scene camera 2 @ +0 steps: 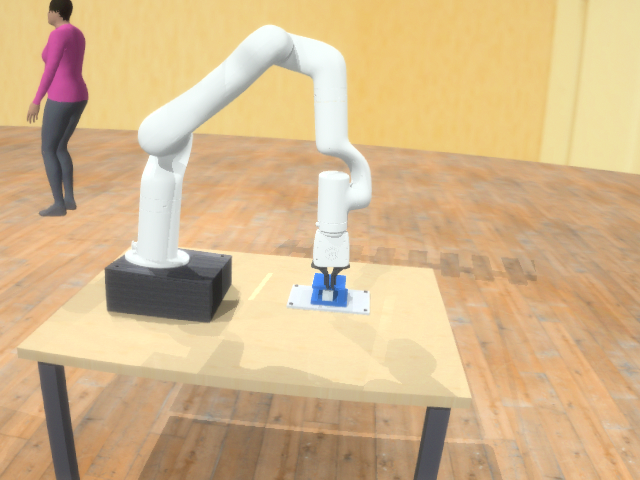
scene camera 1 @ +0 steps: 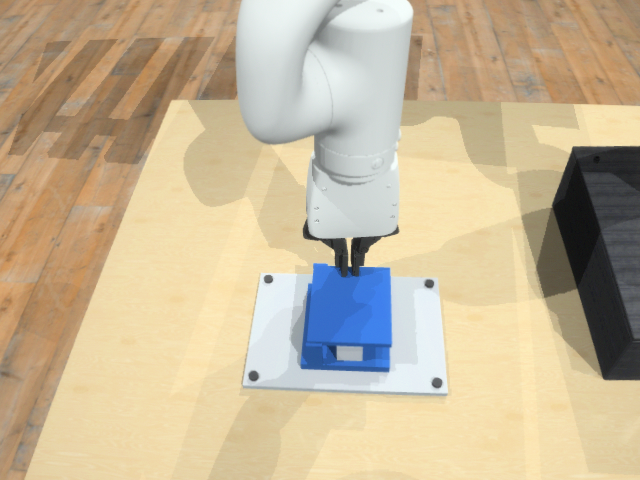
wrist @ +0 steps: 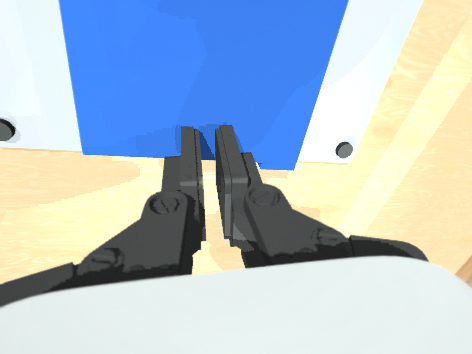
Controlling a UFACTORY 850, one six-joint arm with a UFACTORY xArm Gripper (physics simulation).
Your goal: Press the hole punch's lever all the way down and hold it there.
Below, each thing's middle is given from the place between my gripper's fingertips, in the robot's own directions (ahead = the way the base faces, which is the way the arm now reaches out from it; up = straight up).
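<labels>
White plate (scene camera 1: 417, 359): 60 mm below my hand, 50 mm to the left of it and 10 mm ahead of it. Blue lever (scene camera 1: 355, 311): 10 mm below my hand and 50 mm to the left of it.
</labels>
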